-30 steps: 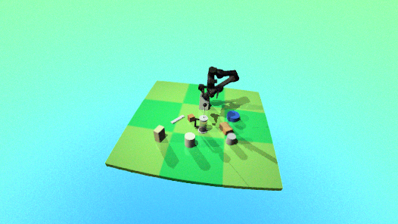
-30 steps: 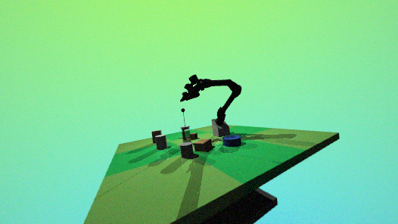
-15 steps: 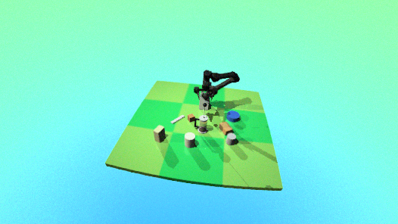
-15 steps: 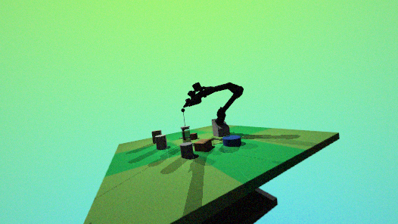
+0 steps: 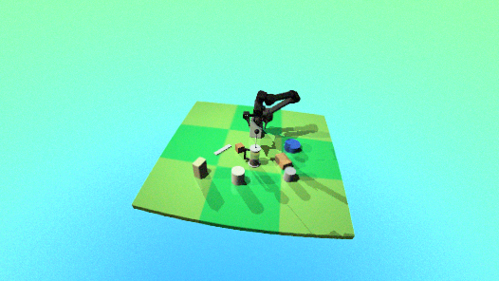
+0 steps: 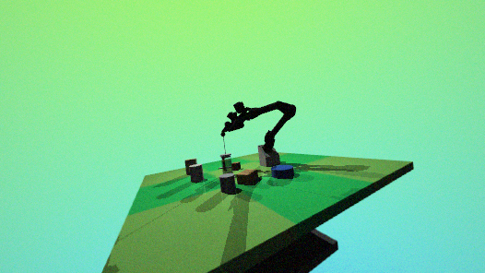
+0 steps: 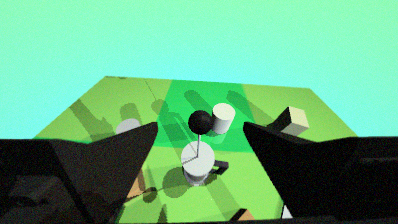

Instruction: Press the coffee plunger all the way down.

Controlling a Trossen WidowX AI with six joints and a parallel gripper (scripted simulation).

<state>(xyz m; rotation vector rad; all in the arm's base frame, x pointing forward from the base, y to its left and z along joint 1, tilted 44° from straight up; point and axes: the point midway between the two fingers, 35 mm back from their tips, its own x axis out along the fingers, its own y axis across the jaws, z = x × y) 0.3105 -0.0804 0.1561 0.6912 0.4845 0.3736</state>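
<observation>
Now: gripper tip 10 mm short of the coffee press, 10 mm to the left of it and 150 mm above it. Round my gripper tip: grey cylinder: 90 mm ahead, 250 mm to the left, 250 mm below; then small brown cube: 90 mm behind, 130 mm to the right, 260 mm below; then brown box: 40 mm behind, 200 mm to the left, 260 mm below.
</observation>
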